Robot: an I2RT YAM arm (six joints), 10 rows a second.
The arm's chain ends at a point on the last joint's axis. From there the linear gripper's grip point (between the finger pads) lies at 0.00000 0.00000 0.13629 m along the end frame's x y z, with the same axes.
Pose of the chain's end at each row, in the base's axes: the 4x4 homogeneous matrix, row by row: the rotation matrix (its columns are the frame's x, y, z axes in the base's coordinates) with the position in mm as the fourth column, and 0 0 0 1 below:
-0.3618 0.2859 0.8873 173.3; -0.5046 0.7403 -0.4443 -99.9; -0.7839 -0.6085 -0.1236 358.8; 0 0 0 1
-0.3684 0.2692 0.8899 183.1; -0.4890 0.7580 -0.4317 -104.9; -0.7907 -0.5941 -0.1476 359.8; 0 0 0 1
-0.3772 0.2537 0.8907 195.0; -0.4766 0.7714 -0.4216 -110.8; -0.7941 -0.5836 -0.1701 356.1; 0 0 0 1
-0.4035 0.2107 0.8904 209.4; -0.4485 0.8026 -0.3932 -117.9; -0.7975 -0.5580 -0.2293 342.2; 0 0 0 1
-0.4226 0.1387 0.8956 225.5; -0.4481 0.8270 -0.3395 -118.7; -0.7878 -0.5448 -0.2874 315.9; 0 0 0 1
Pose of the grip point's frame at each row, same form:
-0.3618 0.2859 0.8873 294.2; -0.5046 0.7403 -0.4443 -160.5; -0.7839 -0.6085 -0.1236 342.0; 0 0 0 1
-0.3684 0.2692 0.8899 304.4; -0.4890 0.7580 -0.4317 -163.7; -0.7907 -0.5941 -0.1476 339.7; 0 0 0 1
-0.3772 0.2537 0.8907 316.4; -0.4766 0.7714 -0.4216 -168.3; -0.7941 -0.5836 -0.1701 332.9; 0 0 0 1
-0.4035 0.2107 0.8904 330.8; -0.4485 0.8026 -0.3932 -171.5; -0.7975 -0.5580 -0.2293 310.9; 0 0 0 1
-0.4226 0.1387 0.8956 347.6; -0.4481 0.8270 -0.3395 -165.0; -0.7878 -0.5448 -0.2874 276.7; 0 0 0 1

